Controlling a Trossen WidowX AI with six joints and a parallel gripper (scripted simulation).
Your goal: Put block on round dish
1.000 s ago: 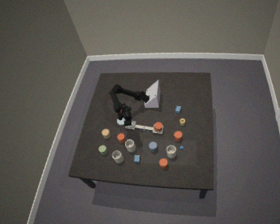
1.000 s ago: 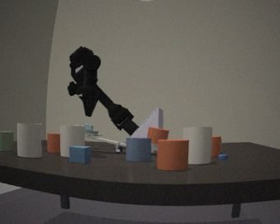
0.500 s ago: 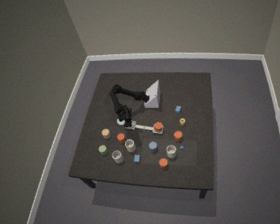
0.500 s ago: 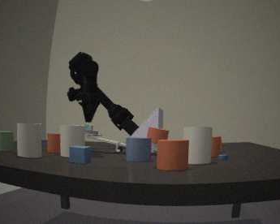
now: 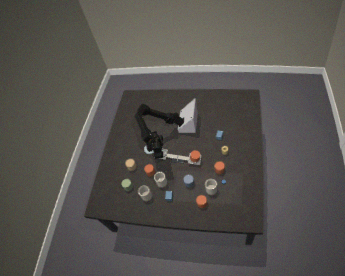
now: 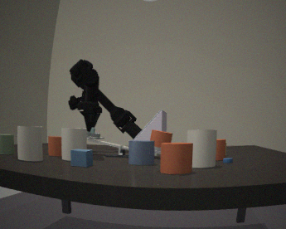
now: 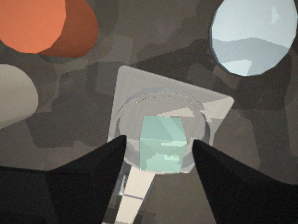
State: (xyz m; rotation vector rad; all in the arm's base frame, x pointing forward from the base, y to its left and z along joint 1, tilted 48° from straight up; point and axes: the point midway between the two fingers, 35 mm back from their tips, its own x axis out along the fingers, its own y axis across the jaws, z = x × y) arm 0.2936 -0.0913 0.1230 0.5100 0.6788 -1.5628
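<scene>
The round light-blue dish is 10 cm behind my gripper tip, 11 cm to the right of it and 8 cm below it. The rest, counted from my gripper tip: balance beam (2 cm ahead, 12 cm to the left, 5 cm below).
</scene>
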